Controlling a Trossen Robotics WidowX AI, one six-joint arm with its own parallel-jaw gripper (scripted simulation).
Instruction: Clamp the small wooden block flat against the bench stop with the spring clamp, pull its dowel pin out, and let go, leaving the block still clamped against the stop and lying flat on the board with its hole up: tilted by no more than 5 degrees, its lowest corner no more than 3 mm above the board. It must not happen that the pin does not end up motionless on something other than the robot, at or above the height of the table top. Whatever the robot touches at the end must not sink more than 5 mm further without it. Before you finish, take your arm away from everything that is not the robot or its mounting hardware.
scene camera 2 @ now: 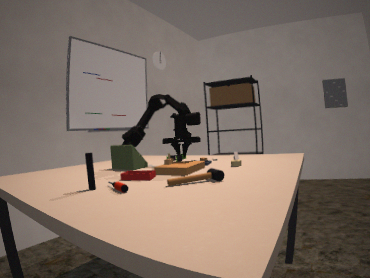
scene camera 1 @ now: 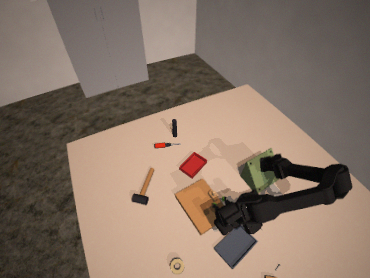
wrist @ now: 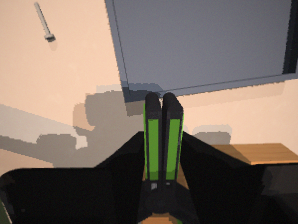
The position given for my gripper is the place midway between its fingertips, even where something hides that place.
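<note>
There's my gripper [wrist: 160, 137], and I can see a blue-grey tray [scene camera 1: 237, 243] [wrist: 183, 54], with the wrist view showing that tray as well. I can also see a wooden board [scene camera 1: 195, 201].
</note>
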